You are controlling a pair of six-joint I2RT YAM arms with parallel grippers.
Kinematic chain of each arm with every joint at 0, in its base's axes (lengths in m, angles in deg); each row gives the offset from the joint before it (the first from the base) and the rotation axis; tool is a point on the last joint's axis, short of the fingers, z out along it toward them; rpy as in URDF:
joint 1: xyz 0 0 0.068 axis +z
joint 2: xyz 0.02 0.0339 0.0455 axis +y
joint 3: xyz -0.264 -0.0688 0 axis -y
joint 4: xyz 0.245 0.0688 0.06 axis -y
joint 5: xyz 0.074 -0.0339 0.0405 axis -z
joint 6: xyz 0.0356 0 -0.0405 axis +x
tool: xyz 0 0 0 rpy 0 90 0
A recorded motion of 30 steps. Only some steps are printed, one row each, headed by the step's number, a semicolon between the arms.
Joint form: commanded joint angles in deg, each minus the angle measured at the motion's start. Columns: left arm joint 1, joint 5, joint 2, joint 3, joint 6, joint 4; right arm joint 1, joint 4, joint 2, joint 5, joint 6, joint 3.
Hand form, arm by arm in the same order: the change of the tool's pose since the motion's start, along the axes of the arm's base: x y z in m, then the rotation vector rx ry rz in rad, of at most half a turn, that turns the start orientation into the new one. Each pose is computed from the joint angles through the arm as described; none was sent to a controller.
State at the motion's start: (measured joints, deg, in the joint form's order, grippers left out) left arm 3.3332 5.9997 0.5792 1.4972 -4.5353 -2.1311; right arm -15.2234 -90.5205 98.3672 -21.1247 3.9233 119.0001
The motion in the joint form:
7: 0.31 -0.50 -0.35 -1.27 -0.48 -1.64; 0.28 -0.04 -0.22 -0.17 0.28 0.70
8: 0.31 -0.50 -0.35 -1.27 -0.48 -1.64; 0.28 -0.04 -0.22 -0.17 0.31 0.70
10: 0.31 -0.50 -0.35 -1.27 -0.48 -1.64; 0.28 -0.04 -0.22 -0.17 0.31 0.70
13: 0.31 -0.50 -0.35 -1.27 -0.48 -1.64; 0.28 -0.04 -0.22 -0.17 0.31 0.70
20: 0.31 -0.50 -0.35 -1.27 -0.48 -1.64; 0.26 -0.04 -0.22 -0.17 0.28 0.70
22: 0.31 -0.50 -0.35 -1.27 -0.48 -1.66; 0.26 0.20 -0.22 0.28 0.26 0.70
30: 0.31 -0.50 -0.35 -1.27 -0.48 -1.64; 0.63 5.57 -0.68 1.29 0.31 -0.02
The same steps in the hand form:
7: 0.0008 0.0010 -0.0104 -0.0107 0.0450 0.0145; -0.0014 0.0020 0.0041 0.0007 -0.0143 0.0017
8: 0.0008 0.0010 -0.0104 -0.0107 0.0450 0.0145; -0.0014 0.0020 0.0041 0.0009 -0.0141 0.0012
10: 0.0008 0.0010 -0.0104 -0.0107 0.0450 0.0145; -0.0014 0.0020 0.0041 0.0009 -0.0141 0.0012
13: 0.0008 0.0010 -0.0104 -0.0107 0.0450 0.0145; -0.0014 0.0020 0.0041 0.0009 -0.0141 0.0012
20: 0.0008 0.0010 -0.0104 -0.0107 0.0450 0.0145; -0.0014 0.0019 0.0041 0.0007 -0.0143 0.0013
22: 0.0008 0.0010 -0.0105 -0.0107 0.0453 0.0145; -0.0010 0.0015 0.0042 -0.0076 -0.0165 -0.0012
30: 0.0008 0.0010 -0.0104 -0.0107 0.0450 0.0145; 0.0064 0.0010 0.0072 -0.0456 -0.0984 -0.0026

